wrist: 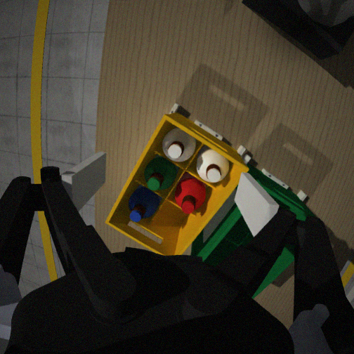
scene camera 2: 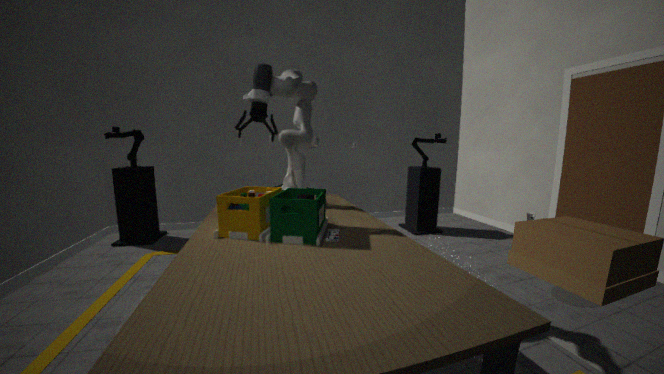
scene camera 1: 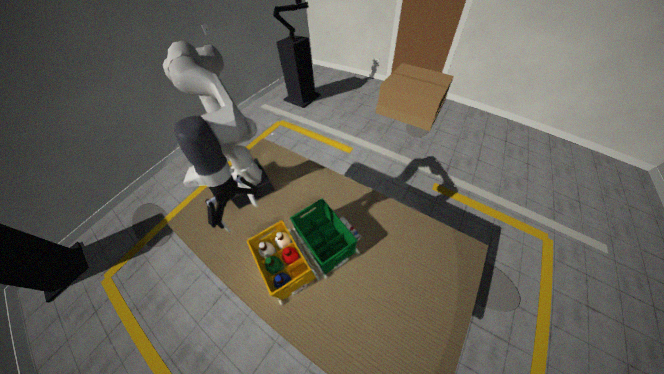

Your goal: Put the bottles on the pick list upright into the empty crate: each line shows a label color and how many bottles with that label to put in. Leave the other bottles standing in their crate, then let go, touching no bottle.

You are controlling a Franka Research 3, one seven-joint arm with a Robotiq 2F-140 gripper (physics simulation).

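The yellow crate [scene camera 1: 295, 288] [scene camera 2: 245, 220] [wrist: 215, 201] holds upright bottles: a grey-white one [scene camera 1: 266, 248] [wrist: 178, 144], a cream-white one [scene camera 1: 282, 239] [wrist: 213, 172], a green one [scene camera 1: 273, 264] [wrist: 159, 172], a red one [scene camera 1: 290, 255] [wrist: 190, 194] and a blue one [scene camera 1: 281, 280] [wrist: 142, 201]. The compartment beside blue, below red in the wrist view, is empty. The green crate [scene camera 1: 340, 257] [scene camera 2: 295, 220] [wrist: 275, 272] stands alongside; no bottle shows in it. A small card [scene camera 2: 333, 235] lies beside it, its marks unreadable. My gripper [scene camera 1: 241, 217] [scene camera 2: 256, 140] [wrist: 171, 176] is open, empty, pointing down high above the yellow crate's level.
Both crates stand close together on the brown table [scene camera 1: 400, 300] [scene camera 2: 310, 300] [wrist: 145, 60]. The arm's dark base [wrist: 320, 37] is at the table's far end. Black pedestals [scene camera 2: 135, 205] [scene camera 2: 424, 200] stand off both sides, and a cardboard box [scene camera 1: 412, 97] [scene camera 2: 575, 255] is off to the right.
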